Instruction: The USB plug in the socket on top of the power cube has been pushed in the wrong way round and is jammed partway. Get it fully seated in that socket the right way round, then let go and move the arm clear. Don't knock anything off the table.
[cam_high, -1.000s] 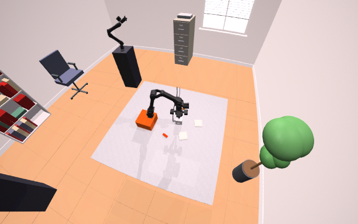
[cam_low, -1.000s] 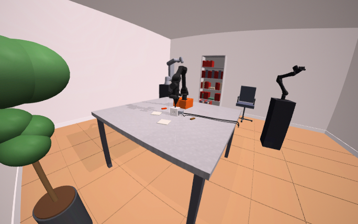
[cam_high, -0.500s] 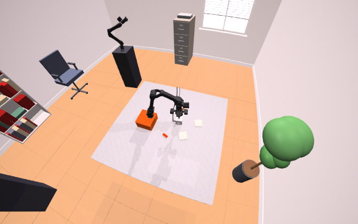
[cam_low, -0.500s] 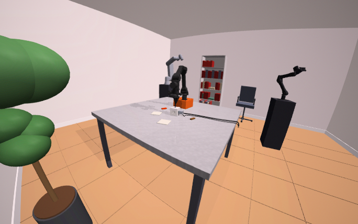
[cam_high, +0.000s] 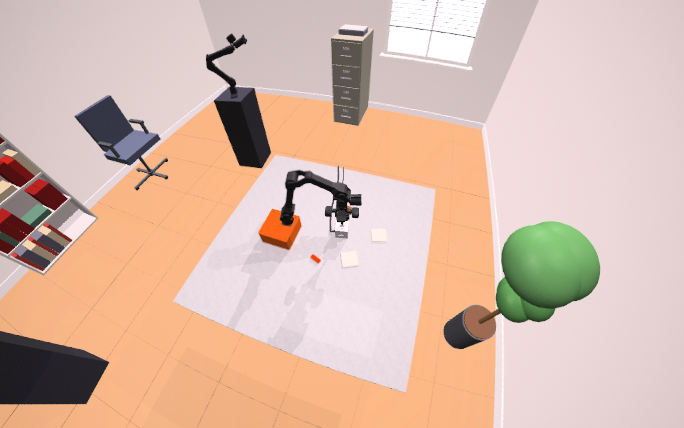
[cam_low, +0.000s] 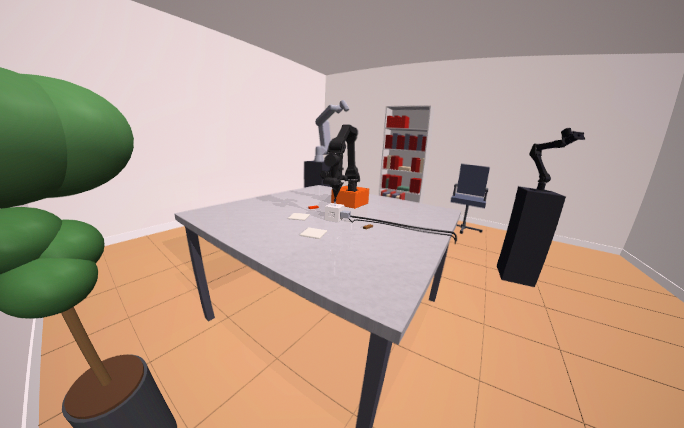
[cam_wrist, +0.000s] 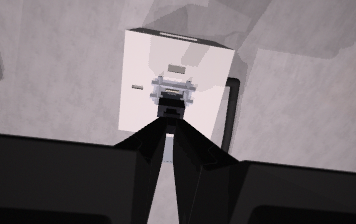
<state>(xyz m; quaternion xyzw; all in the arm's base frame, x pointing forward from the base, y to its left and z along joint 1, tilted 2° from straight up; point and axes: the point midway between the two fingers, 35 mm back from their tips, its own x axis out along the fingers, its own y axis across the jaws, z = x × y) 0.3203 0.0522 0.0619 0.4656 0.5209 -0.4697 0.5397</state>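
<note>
My gripper tip is now 60 mm above the usb socket. Round my gripper tip: black usb plug 20 mm below; red block 120 mm behind, 210 mm to the right, 120 mm below; brown block 20 mm ahead, 190 mm to the left, 120 mm below.
</note>
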